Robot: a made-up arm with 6 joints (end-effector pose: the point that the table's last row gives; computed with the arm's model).
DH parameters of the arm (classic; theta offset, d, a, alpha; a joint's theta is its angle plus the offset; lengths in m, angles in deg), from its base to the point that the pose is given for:
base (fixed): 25.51 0 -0.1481 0
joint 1: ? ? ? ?
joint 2: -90 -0.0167 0.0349 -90
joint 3: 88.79 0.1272 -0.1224 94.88
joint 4: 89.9 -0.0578 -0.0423 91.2
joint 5: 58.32 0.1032 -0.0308 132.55
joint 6: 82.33 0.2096 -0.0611 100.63
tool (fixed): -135.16 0.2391 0 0
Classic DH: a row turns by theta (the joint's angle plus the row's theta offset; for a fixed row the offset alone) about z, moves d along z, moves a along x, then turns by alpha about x.
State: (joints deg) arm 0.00 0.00 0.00 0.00 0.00 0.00
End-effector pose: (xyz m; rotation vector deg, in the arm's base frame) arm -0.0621 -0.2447 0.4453 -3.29 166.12 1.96
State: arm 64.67 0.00 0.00 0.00 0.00 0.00
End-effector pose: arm 0.0605 -0.0765 0.4453 -92.97 140.61 12.62
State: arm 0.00 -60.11 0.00 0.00 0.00 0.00
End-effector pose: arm -0.2796 -0.2447 0.3041 1.62 -133.70 -2.91
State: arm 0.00 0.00 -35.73 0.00 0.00 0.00
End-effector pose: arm -0.0621 -0.2556 0.5762 -9.39 159.79 -49.43
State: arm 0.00 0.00 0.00 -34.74 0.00 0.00
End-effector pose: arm -0.0401 -0.1687 0.4418 -52.46 158.98 12.21
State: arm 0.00 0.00 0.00 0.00 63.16 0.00
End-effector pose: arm -0.2698 -0.2447 0.3999 1.52 -130.66 -2.92
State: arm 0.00 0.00 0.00 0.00 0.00 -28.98
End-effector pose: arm -0.1537 -0.3164 0.4805 -7.94 -171.47 27.62
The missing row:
joint 1: -25.51 0.5626 -0.1592 90
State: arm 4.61 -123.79 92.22 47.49 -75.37 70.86
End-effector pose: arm -0.4802 -0.3986 0.4044 61.00 158.35 -51.86
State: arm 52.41 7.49 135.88 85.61 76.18 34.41
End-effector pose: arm -0.3038 0.0274 0.6543 -16.40 -5.92 -44.26
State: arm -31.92 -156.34 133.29 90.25 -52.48 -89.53
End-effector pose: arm -0.2743 -0.0354 0.6133 0.28 109.74 -7.96
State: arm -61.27 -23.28 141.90 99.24 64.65 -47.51
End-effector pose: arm -0.2443 0.1156 0.5144 55.67 8.56 -138.59
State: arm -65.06 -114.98 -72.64 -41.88 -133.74 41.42
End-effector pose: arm 0.1234 -0.0080 0.4594 27.53 74.33 74.61
